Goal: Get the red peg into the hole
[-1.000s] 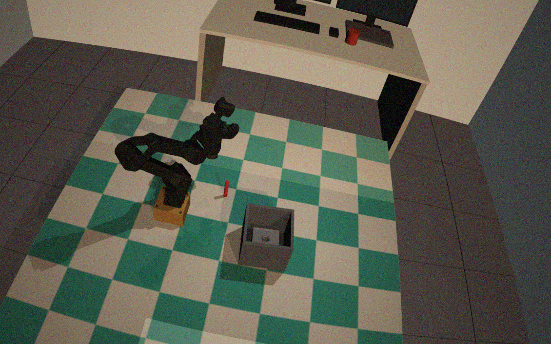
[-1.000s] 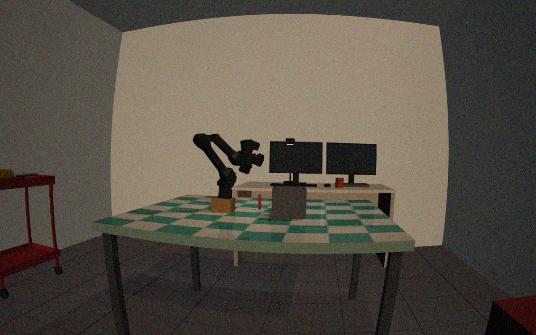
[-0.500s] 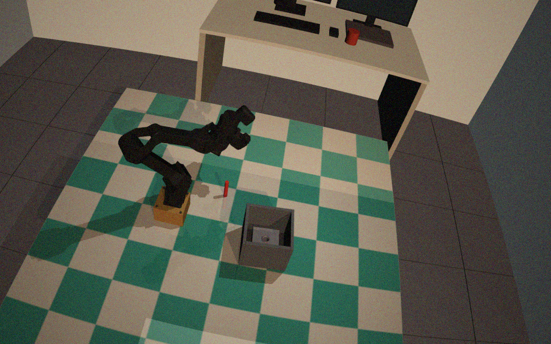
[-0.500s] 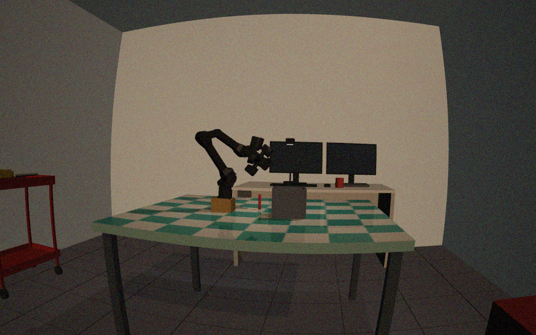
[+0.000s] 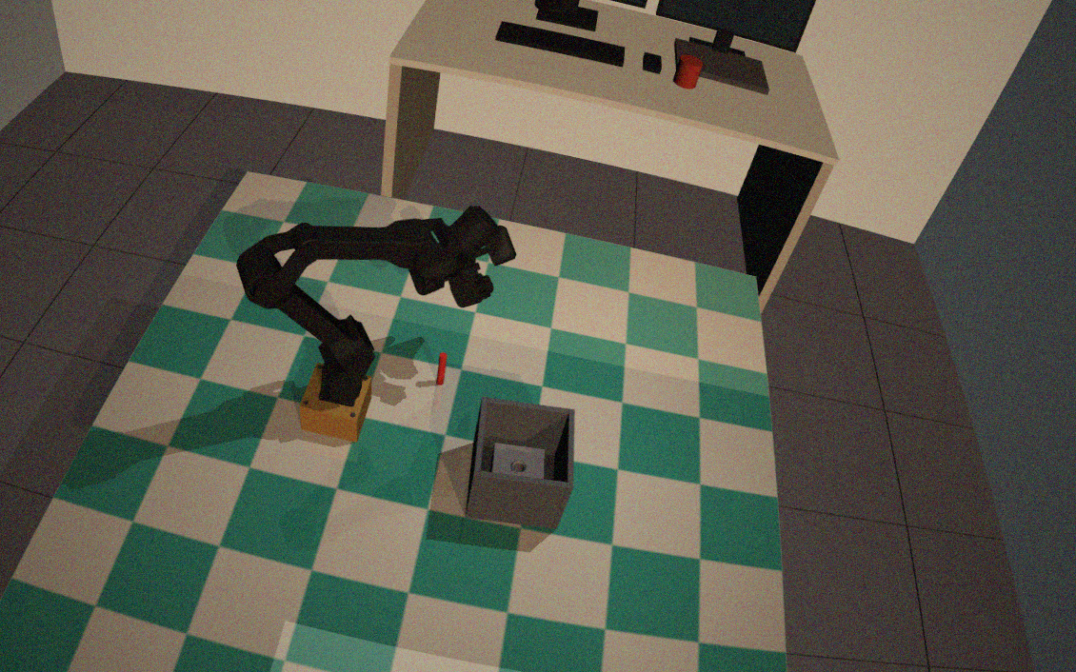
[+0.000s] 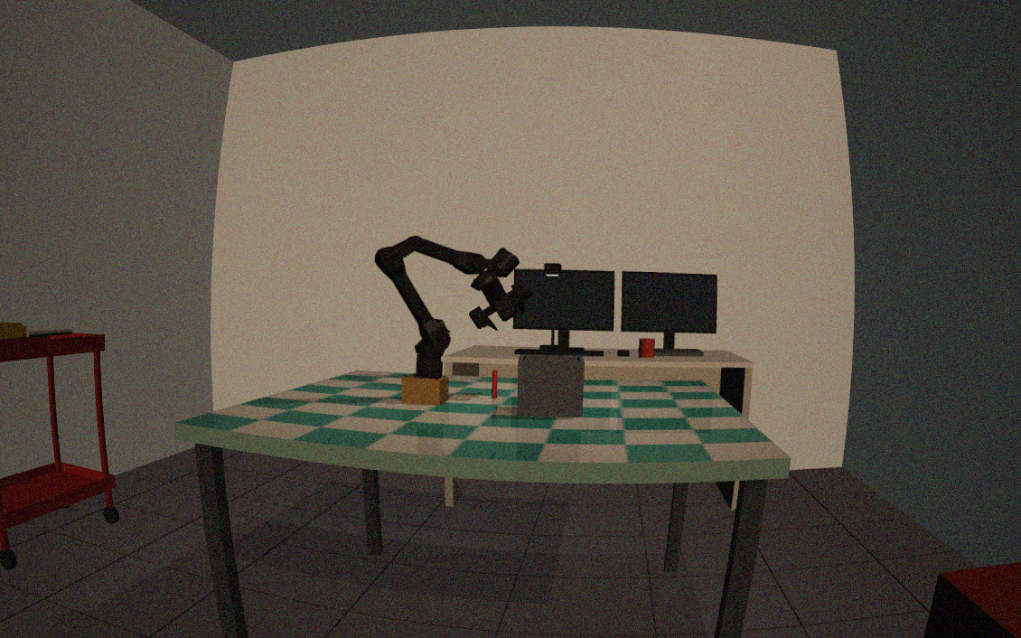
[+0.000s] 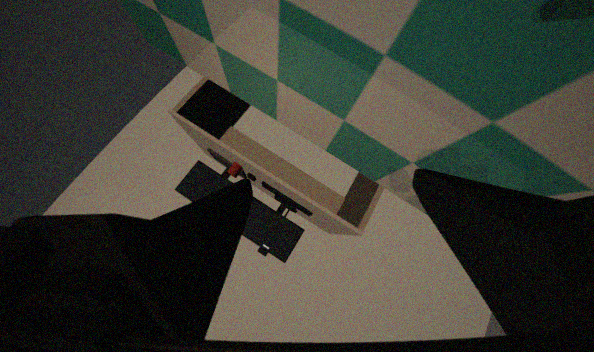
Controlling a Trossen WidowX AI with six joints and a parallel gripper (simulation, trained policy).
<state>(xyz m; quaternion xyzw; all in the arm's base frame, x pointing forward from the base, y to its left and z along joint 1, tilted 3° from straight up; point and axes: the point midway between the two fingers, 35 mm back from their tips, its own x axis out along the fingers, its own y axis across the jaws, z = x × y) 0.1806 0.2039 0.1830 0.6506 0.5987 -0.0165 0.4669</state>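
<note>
The red peg lies 180 mm below my gripper tip, 120 mm to the right of it and 30 mm behind it. The rest, counted from my gripper tip: light grey plate: 320 mm to the right, 170 mm below, 140 mm ahead.
</note>
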